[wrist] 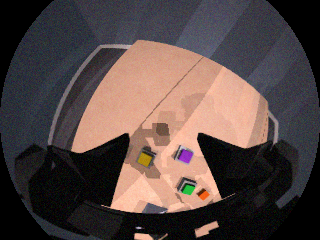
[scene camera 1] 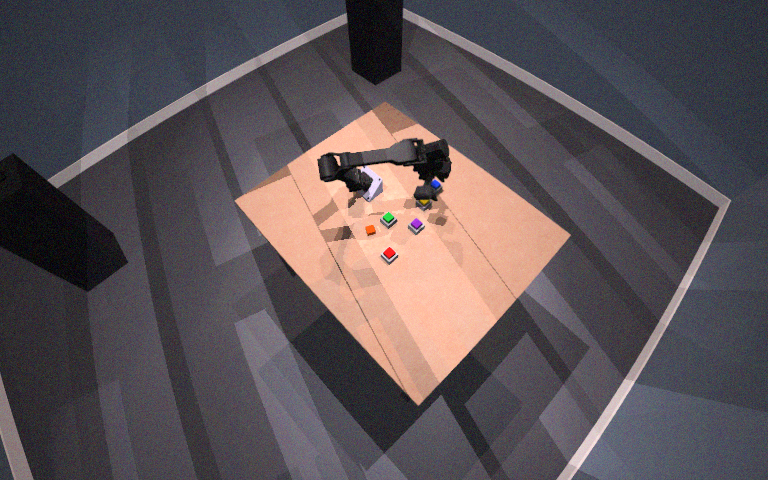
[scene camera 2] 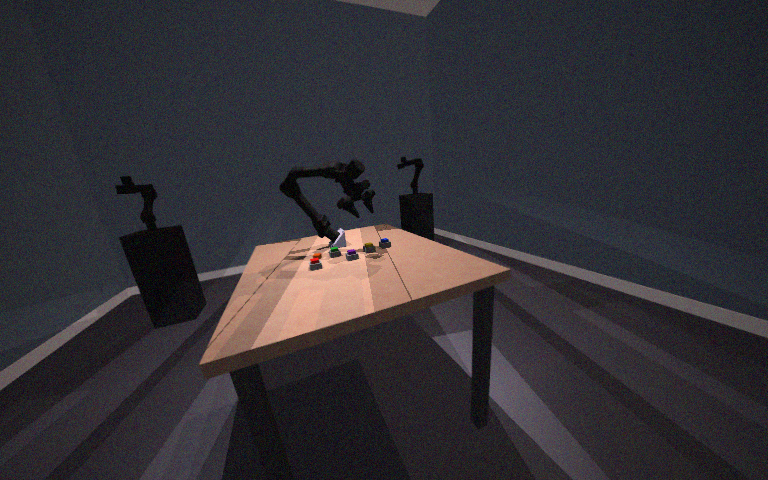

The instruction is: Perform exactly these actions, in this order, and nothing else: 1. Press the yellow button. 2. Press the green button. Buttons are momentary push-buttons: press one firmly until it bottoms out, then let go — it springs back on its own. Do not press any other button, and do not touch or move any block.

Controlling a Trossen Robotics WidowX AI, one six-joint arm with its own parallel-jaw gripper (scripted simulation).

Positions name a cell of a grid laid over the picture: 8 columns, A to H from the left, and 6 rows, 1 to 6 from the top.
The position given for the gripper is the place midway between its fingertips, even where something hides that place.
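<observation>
Gripper (scene camera 1: E3), (wrist: E4), (scene camera 2: D3): open, holding nothing.
</observation>
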